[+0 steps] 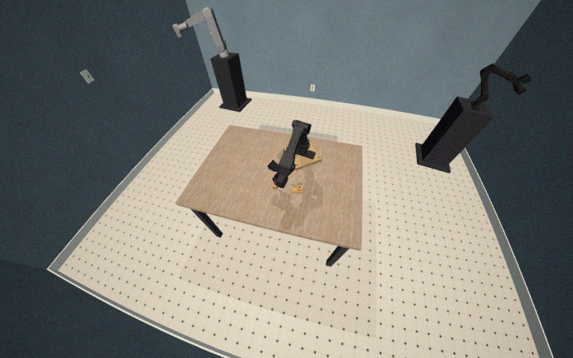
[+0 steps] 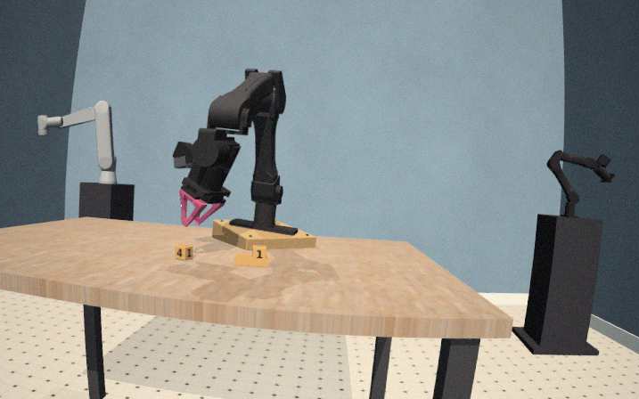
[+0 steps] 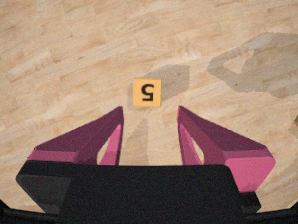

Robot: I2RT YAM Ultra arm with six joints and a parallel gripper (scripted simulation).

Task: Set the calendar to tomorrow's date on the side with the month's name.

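Now: the digit cube 7 cm below my hand and 2 cm to the right of it. From my hand the other things lie so: tan tray 13 cm to the left, 8 cm below, 3 cm behind.
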